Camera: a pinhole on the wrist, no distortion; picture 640 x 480 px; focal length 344.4 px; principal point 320.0 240.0 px. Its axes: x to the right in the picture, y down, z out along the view. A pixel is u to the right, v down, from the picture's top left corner.
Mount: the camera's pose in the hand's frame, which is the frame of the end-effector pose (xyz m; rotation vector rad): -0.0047 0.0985 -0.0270 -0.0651 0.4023 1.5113
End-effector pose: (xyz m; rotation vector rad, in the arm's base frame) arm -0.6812 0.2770 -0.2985 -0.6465 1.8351 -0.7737
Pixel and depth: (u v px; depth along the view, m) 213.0 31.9 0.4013
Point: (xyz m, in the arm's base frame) -0.4901 0.0239 -0.6429
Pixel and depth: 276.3 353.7 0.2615
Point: -0.4549 0.3440 -0.4632
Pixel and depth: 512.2 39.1 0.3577
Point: -0.6224 0.2767 -0.8066
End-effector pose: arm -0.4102 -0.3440 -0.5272 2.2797 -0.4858 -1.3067
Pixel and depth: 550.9 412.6 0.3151
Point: -0.6885 -0.6834 -0.3453
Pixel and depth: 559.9 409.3 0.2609
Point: -0.6352 -0.6436 -0.3618
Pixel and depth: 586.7 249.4 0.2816
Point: -0.5640 -0.7297 -0.4234
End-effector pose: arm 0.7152 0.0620 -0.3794 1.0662 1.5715 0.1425
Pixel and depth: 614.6 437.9 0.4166
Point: 1.2694 0.1583 -0.0198
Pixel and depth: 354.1 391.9 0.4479
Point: 1.2097 -0.0295 -0.2672
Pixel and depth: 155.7 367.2 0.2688
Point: 0.9799 -0.0594 -0.4006
